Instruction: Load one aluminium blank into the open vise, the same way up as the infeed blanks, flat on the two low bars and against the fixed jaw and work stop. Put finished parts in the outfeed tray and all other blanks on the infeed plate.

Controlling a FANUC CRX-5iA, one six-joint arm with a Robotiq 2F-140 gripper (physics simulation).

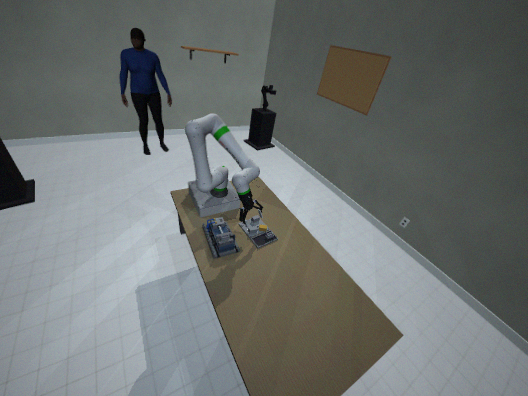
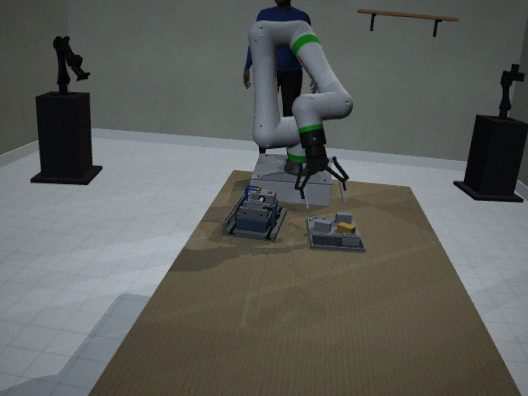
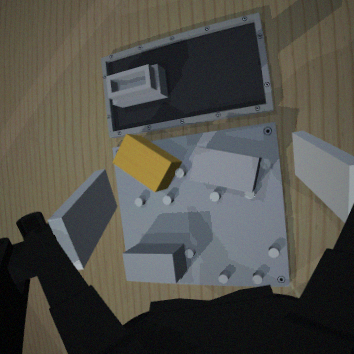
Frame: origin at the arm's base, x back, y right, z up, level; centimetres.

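Where they show: gripper, fingertip midpoint: (image 1: 254, 222) (image 2: 325, 204) (image 3: 199, 171); arm's base, link origin: (image 1: 219, 191).
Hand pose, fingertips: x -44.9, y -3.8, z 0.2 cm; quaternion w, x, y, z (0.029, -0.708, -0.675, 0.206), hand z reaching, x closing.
Things, the pixels of their top centre, and the offset from my fingertips. Level surfaces: height alone.
- infeed plate, top centre: (image 3: 193, 211) (image 2: 332, 226) (image 1: 254, 226) dz -10.3, dx +4.3, dy -4.6 cm
- grey aluminium blank, top centre: (image 3: 222, 168) (image 2: 323, 221) dz -6.7, dx +0.2, dy +0.2 cm
- grey blank, top centre: (image 3: 147, 267) (image 2: 344, 213) dz -6.7, dx +9.1, dy -9.6 cm
- yellow block, top centre: (image 3: 139, 162) (image 2: 346, 225) (image 1: 263, 226) dz -7.0, dx -2.1, dy -8.2 cm
- hollow grey part, top centre: (image 3: 127, 81) (image 2: 350, 234) dz -7.0, dx -10.8, dy -7.9 cm
- blue-grey vise, top centre: (image 2: 258, 198) (image 1: 221, 230) dz -1.2, dx +6.6, dy +24.6 cm
- wooden table, surface height: dz -11.1 cm
My gripper (image 1: 251, 218) (image 2: 325, 202) (image 3: 199, 171) is open and empty above the infeed plate (image 1: 245, 227) (image 3: 240, 230). On the plate, one grey aluminium blank (image 2: 322, 225) (image 3: 225, 170) lies slightly turned among the pins. Another grey blank (image 2: 343, 218) (image 3: 152, 267) stands at the corner nearer the robot base. A yellow block (image 1: 262, 228) (image 2: 346, 228) (image 3: 145, 162) lies skewed at the plate's edge beside the tray. The dark outfeed tray (image 1: 261, 240) (image 3: 200, 118) holds one hollow grey part (image 2: 350, 240) (image 3: 132, 100) at one end. The blue-grey vise (image 1: 225, 242) (image 2: 252, 222) is beside the plate; its jaw contents are unclear.
The robot's grey base block (image 1: 218, 204) (image 2: 310, 192) stands behind the vise and plate on the wooden table (image 1: 300, 300) (image 2: 300, 310). A person (image 1: 144, 75) stands on the floor behind the robot. Black pedestals (image 2: 64, 135) (image 2: 495, 155) with small arms stand away from the table.
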